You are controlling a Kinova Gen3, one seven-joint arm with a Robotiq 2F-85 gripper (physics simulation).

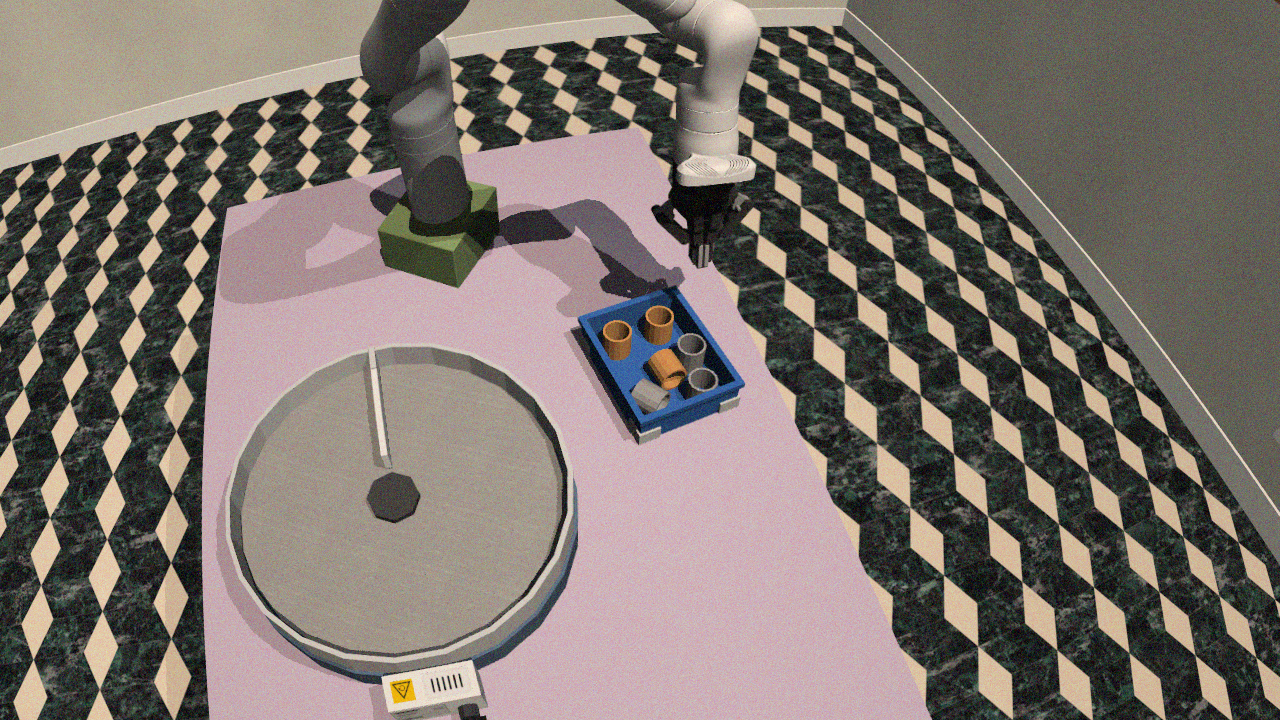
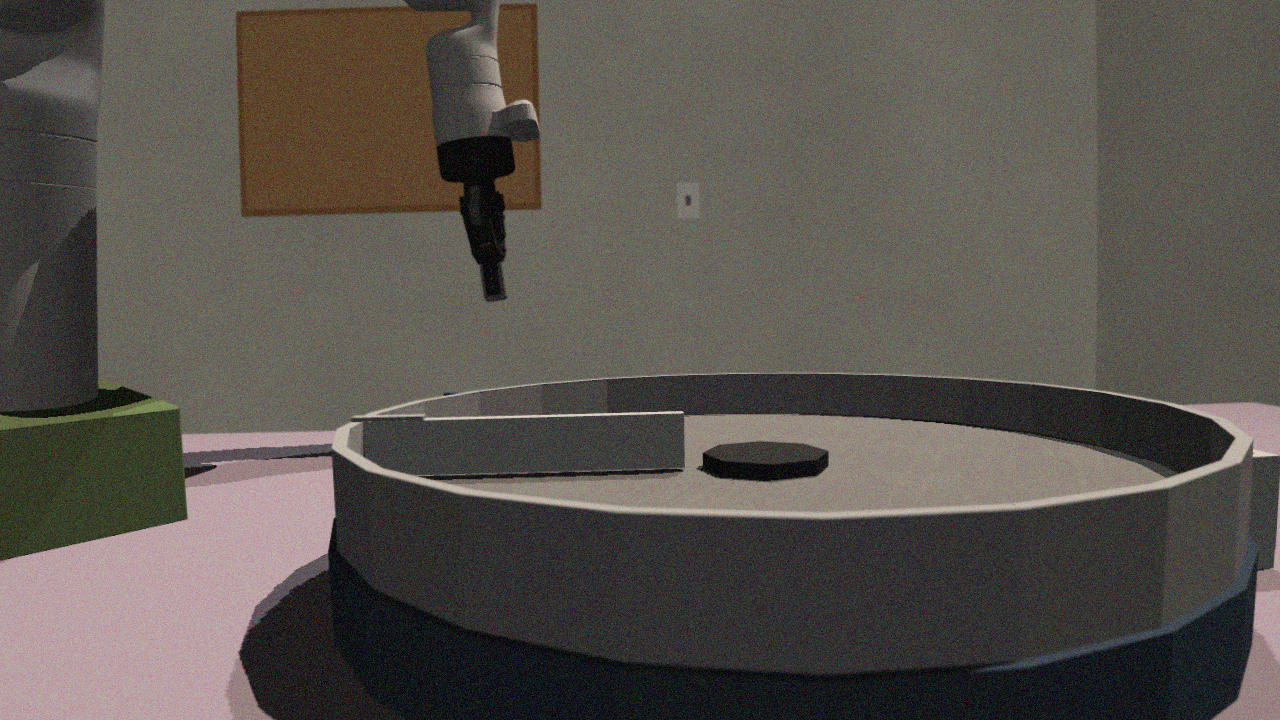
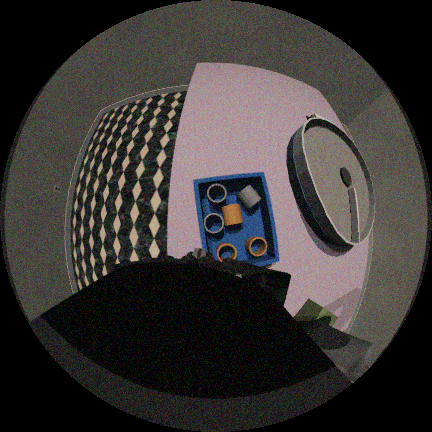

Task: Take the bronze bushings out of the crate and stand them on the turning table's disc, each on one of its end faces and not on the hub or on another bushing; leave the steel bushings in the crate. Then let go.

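Places are measured from the arm's base along level axes (x right, y ahead, z up), in millimetres.
Pixels of known places: gripper, fingertip midpoint: (image 1: 700, 264) (image 2: 496, 301) (image 3: 200, 255); arm's base, origin of the base link: (image 1: 440, 201) (image 2: 22, 397) (image 3: 315, 336).
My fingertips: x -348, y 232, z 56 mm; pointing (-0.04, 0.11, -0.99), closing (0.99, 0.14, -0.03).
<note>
For each thing: its top centre in the pictures, then the offset to it from my fingertips. "spot": a spot on its surface instead.
- blue crate, middle of its top: (image 1: 659, 349) (image 3: 238, 221) dx +54, dy +58, dz -93 mm
- third bronze bushing, middle of its top: (image 1: 668, 360) (image 3: 233, 213) dx +44, dy +72, dz -100 mm
- steel bushing, middle of its top: (image 1: 650, 389) (image 3: 250, 194) dx +74, dy +116, dz -100 mm
- turning table's disc, middle of its top: (image 2: 765, 451) (image 1: 392, 495) (image 3: 346, 175) dx +394, dy +254, dz -82 mm
- thin white bar, surface spot: (image 2: 554, 443) (image 1: 377, 417) (image 3: 354, 209) spot: dx +415, dy +148, dz -73 mm
- dark hub, middle of its top: (image 2: 765, 451) (image 1: 392, 495) (image 3: 346, 175) dx +394, dy +254, dz -82 mm
- white box, surface spot: (image 1: 434, 687) spot: dx +351, dy +486, dz -84 mm
My gripper (image 1: 702, 257) (image 2: 494, 292) (image 3: 200, 255) is shut and empty, in the air above and behind the blue crate (image 1: 612, 386) (image 3: 270, 215). In the crate, two bronze bushings stand upright near the back, one bronze bushing (image 1: 616, 340) (image 3: 257, 247) at the left and another bronze bushing (image 1: 659, 325) (image 3: 226, 252) at the right. A third bronze bushing (image 1: 665, 368) (image 3: 232, 214) lies on its side in the middle. Two steel bushings (image 1: 691, 349) (image 3: 217, 193) stand along the right side, and one steel bushing (image 1: 650, 395) (image 3: 250, 196) lies tipped at the front. The turning table's disc (image 1: 474, 537) (image 2: 895, 447) (image 3: 325, 165) bears no bushing.
A raised rim (image 1: 572, 501) (image 2: 805, 573) rings the disc. A thin white bar (image 1: 379, 407) (image 2: 554, 443) (image 3: 354, 215) reaches inward from the rim towards the dark hub (image 1: 392, 497) (image 2: 765, 460) (image 3: 345, 176). The arm's green base (image 1: 420, 255) (image 2: 89, 479) stands behind the turning table. A white box (image 1: 434, 687) sits at its front.
</note>
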